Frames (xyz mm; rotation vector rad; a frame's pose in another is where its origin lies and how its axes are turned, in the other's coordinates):
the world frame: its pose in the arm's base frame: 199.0 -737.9 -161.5 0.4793 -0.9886 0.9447
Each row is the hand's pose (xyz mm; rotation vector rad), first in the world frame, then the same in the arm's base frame.
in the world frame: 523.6 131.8 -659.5 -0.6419 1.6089 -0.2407
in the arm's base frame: 523.2 41.3 -42.4 -0.6761 0.2889 0.4655
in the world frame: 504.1 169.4 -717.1 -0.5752 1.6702 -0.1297
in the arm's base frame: 515.3 93.9 -90.1 -0.7065 0.3422 0.5773
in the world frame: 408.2 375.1 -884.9 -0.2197 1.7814 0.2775
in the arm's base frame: 402.4 280.6 -269.1 -0.7027 0.5041 1.0428
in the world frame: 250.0 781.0 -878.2 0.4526 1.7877 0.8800
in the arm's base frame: 21.5 420.1 -428.3 -0.5559 0.7739 1.7911
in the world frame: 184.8 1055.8 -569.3 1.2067 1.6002 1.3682
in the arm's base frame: -375.7 314.5 -349.0 -0.2229 1.0834 2.4810
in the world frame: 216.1 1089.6 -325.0 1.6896 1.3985 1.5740
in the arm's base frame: -516.6 170.8 -203.1 0.0925 1.3041 2.8280
